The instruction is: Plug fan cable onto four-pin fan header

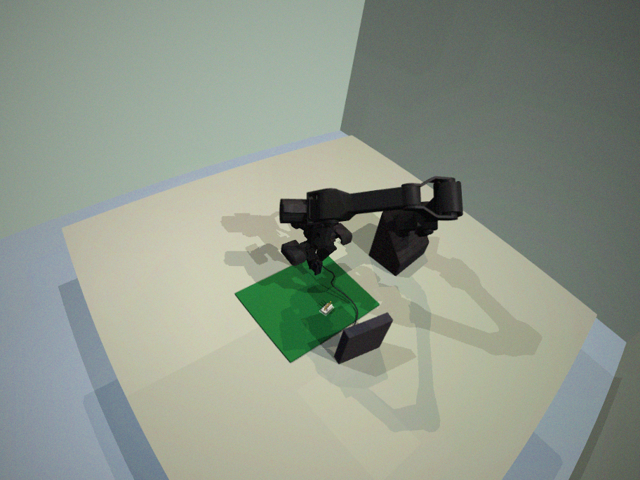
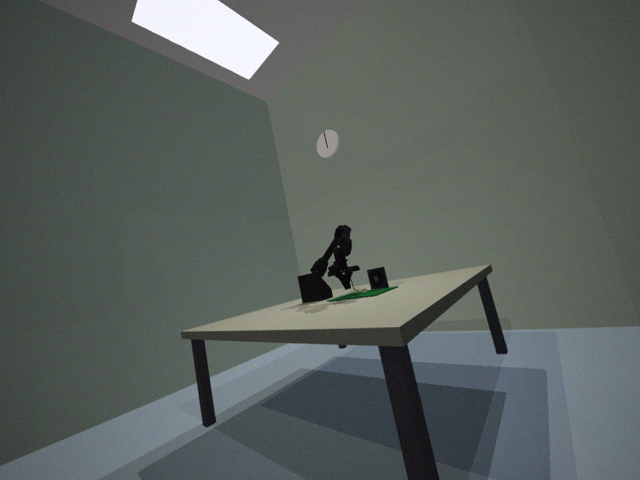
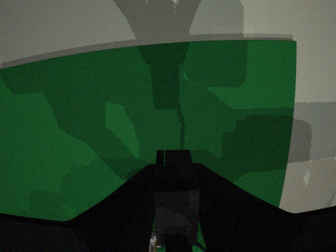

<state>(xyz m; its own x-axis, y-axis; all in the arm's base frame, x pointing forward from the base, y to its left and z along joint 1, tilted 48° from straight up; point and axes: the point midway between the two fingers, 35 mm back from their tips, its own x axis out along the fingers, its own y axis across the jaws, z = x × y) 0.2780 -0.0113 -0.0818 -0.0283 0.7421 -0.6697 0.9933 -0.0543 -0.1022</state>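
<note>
Now: gripper tip 4 cm short of the white four-pin header, 10 cm to the right of it and 6 cm above it. From my gripper tip the other things lie so: black plug (1 cm to the left, 1 cm above); then green board (6 cm ahead, 5 cm to the left, 7 cm below); then dark fan (6 cm ahead, 23 cm to the left).
</note>
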